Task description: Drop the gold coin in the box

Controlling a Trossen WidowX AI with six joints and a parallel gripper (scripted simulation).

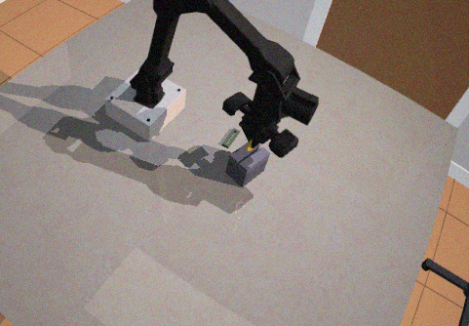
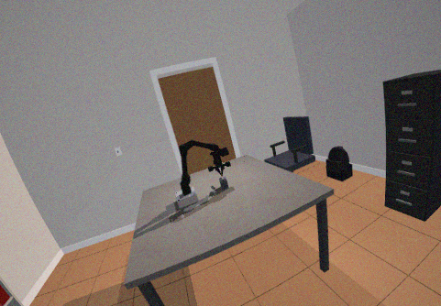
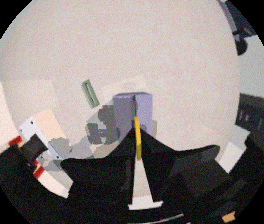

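The gold coin is 10 mm above my gripper tip.
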